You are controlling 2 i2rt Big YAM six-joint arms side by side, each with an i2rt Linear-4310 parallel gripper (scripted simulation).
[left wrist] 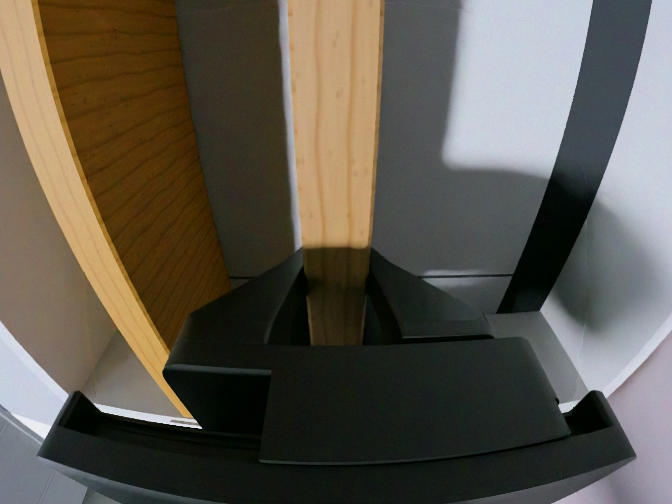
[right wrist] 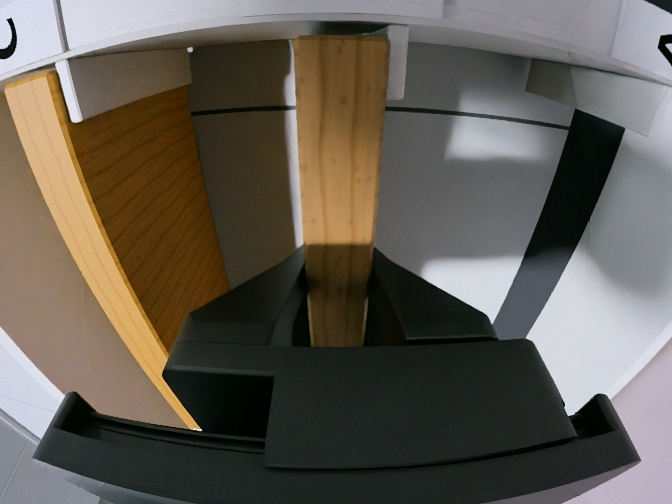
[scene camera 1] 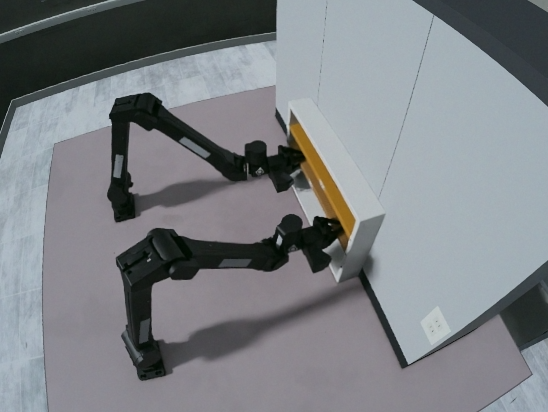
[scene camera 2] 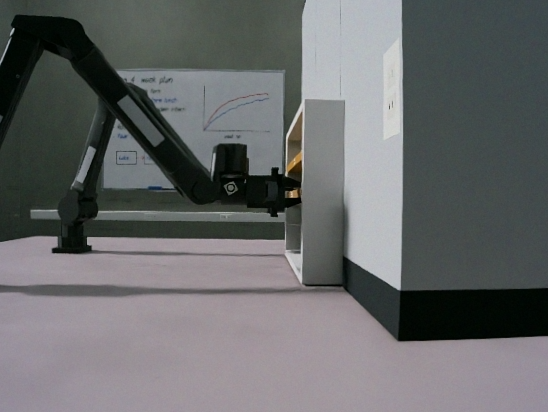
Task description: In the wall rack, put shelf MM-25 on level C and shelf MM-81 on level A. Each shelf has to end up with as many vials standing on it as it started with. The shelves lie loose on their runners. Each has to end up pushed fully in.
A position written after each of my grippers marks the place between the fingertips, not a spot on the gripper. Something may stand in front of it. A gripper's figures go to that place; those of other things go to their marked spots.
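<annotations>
White wall rack (right wrist: pixel 598 329): 0.22 m from the lens. The dark baseboard (right wrist: pixel 592 143) is 0.20 m from the lens, the pale wall (right wrist: pixel 459 198) 0.17 m from the lens, and my right gripper (right wrist: pixel 336 251) 0.13 m from the lens. White wall rack and pale wall: marked spots 0.12 m apart.
</annotations>
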